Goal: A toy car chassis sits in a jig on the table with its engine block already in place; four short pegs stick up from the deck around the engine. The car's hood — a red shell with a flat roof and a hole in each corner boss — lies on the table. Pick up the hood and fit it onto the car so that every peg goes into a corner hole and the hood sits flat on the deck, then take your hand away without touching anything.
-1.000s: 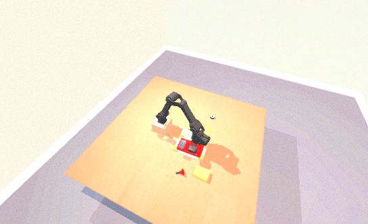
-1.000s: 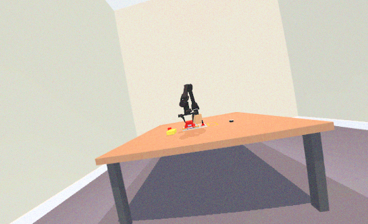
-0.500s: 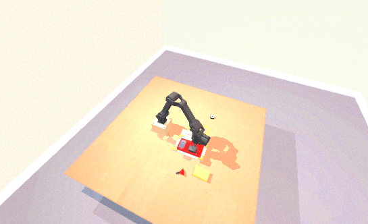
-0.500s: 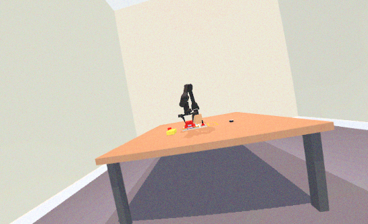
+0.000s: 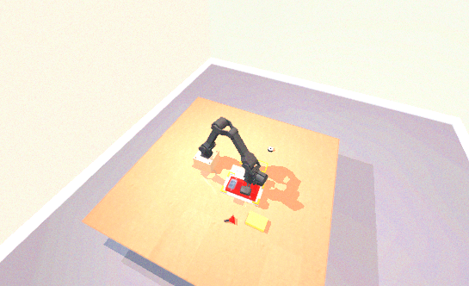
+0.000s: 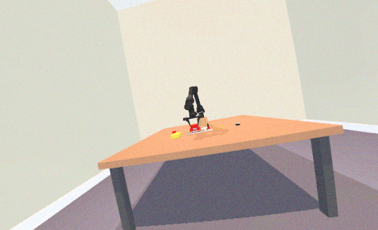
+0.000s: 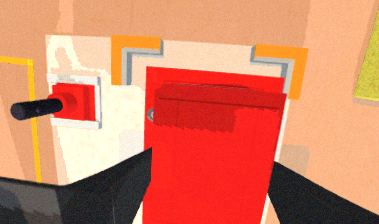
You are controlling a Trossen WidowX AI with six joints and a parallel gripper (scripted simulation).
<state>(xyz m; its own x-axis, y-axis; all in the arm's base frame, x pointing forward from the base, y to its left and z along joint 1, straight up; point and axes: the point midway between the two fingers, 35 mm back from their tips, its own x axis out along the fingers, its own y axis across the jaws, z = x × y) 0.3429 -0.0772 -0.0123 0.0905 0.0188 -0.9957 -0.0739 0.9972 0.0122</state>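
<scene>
Right now my gripper tip is 10 mm below the red hood. Round my gripper tip: black-and-white wheel 390 mm to the left, 40 mm below, 10 mm ahead; then yellow block 160 mm to the right, 110 mm ahead, 40 mm below; then white jig board 40 mm below, 40 mm behind, 30 mm to the left.
</scene>
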